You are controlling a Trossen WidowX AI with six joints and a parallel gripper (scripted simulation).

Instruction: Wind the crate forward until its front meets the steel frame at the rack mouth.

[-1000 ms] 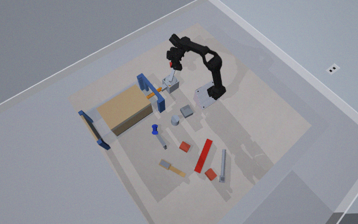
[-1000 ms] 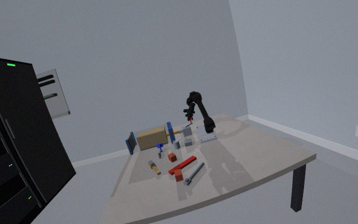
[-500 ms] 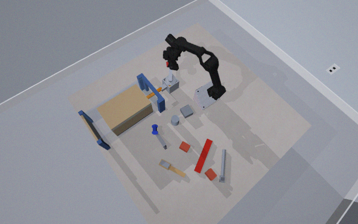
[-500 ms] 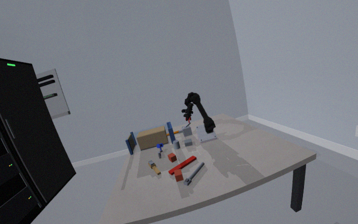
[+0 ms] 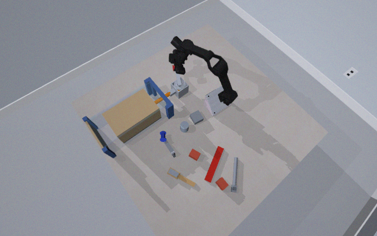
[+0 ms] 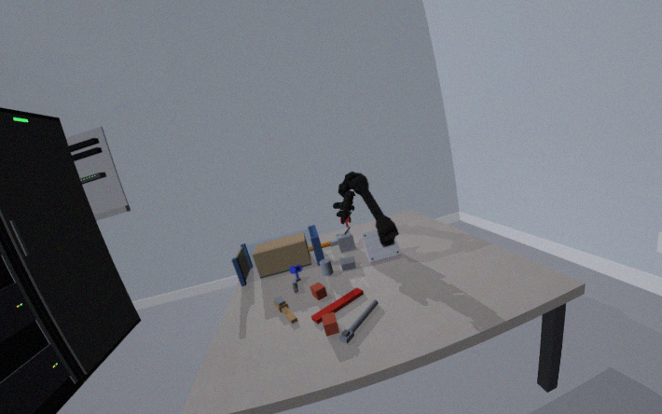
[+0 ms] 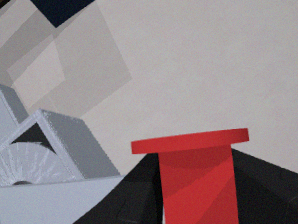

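Now: the red-knobbed handle 40 mm to the left of my gripper tip and 30 mm below it. Also, from my gripper tip: red knob 20 mm behind, 10 mm to the left; then blue frame 180 mm ahead, 110 mm to the left, 20 mm below; then grey winch 100 mm below, 90 mm to the left, 10 mm ahead.
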